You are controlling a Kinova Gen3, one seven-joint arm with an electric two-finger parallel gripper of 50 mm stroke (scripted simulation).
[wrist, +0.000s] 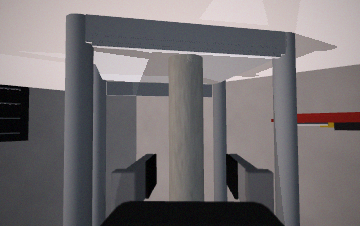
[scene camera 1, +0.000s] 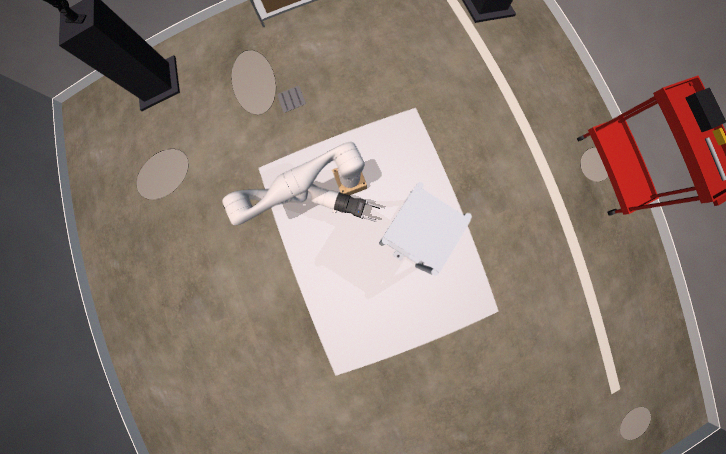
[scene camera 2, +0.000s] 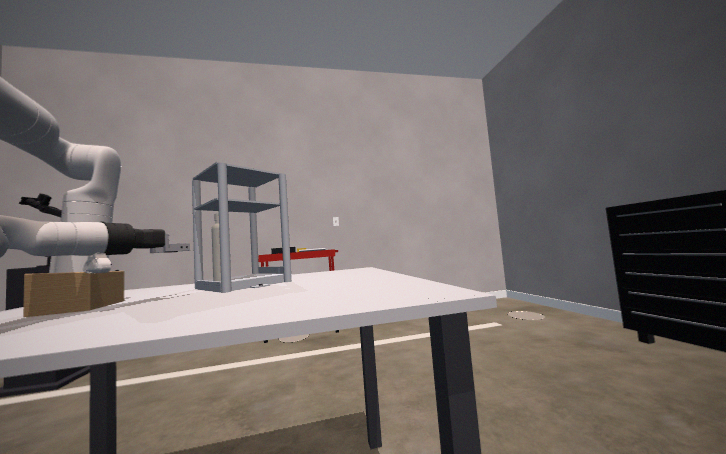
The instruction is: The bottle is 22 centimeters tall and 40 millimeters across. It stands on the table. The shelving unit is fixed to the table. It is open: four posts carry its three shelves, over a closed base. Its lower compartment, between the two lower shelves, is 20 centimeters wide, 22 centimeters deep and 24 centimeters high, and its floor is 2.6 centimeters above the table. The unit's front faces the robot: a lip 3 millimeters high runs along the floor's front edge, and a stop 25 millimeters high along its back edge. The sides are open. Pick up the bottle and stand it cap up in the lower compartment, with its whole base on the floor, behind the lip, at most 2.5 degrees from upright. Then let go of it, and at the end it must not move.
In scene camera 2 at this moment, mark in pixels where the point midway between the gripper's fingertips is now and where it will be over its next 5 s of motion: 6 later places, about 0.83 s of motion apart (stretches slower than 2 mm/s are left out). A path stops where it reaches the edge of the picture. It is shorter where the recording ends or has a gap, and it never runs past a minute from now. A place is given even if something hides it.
My gripper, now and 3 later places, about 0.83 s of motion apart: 183, 247; 179, 246; 179, 227; 178, 214
